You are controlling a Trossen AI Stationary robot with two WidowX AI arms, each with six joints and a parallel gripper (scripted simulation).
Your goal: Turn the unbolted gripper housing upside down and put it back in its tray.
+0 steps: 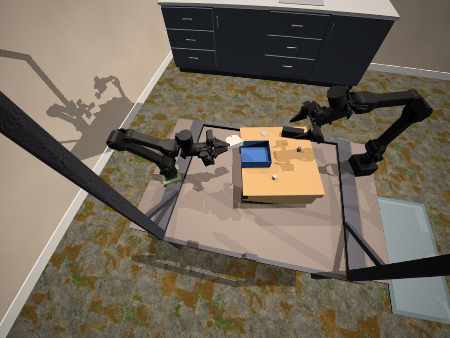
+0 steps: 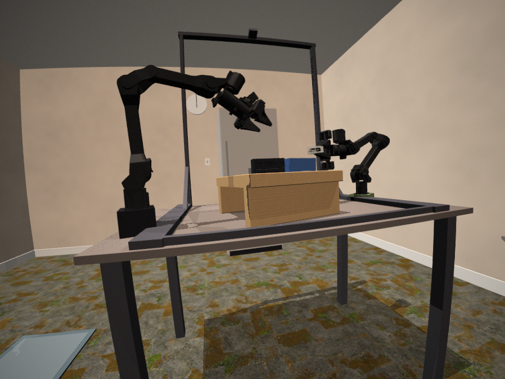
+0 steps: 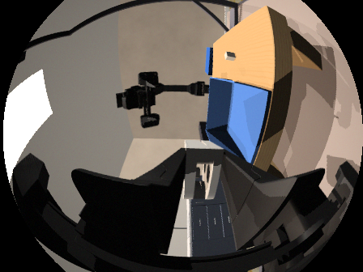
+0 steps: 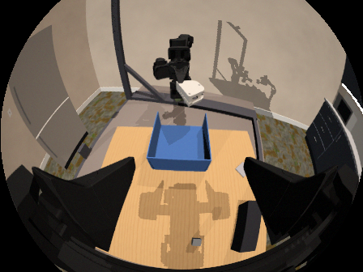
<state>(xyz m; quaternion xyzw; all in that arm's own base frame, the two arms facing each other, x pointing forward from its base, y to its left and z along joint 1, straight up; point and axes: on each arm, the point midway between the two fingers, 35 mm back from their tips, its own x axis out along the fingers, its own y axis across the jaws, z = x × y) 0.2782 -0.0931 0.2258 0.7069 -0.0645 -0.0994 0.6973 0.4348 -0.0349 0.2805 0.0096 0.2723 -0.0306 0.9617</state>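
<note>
My left hand is 5 cm to the left of the white gripper housing and 3 cm short of it. Also, from my left hand: wooden block 27 cm to the right, 16 cm below; then blue tray 18 cm to the right, 8 cm below; then flat grey plate 22 cm to the right, 15 cm ahead, 10 cm below.
</note>
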